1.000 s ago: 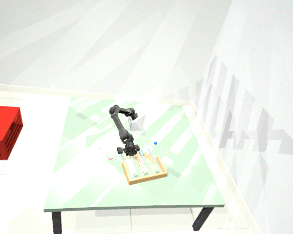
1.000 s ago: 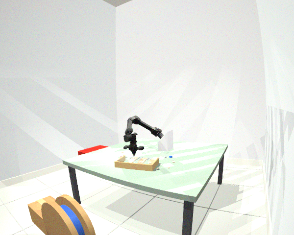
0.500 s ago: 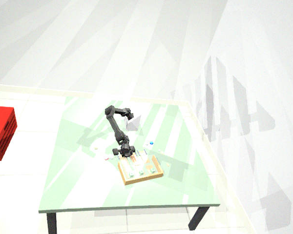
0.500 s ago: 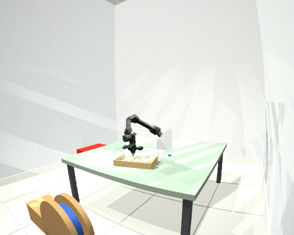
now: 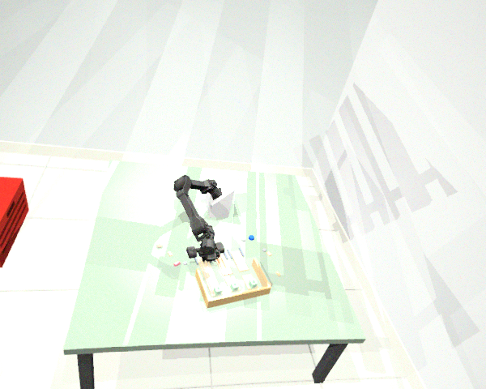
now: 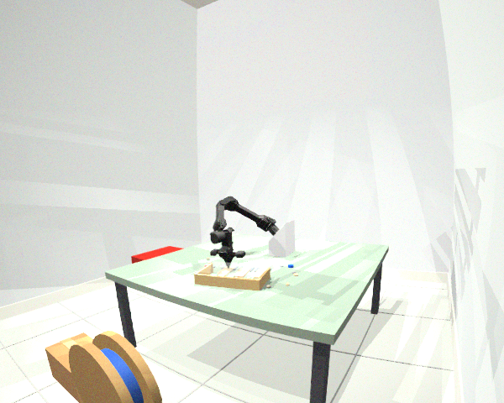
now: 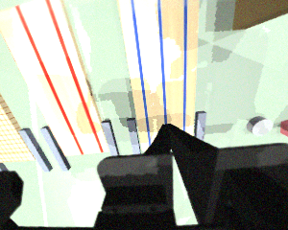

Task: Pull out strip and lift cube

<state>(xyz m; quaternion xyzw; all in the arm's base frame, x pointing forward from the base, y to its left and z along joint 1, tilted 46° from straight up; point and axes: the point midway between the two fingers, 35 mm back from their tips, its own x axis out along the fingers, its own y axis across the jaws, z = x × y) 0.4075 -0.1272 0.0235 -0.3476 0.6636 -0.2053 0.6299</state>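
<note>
The pink block is 14 cm to the right of my gripper tip and 2 cm ahead of it. Round my gripper tip: blue piece (30 cm to the left, 17 cm behind).
</note>
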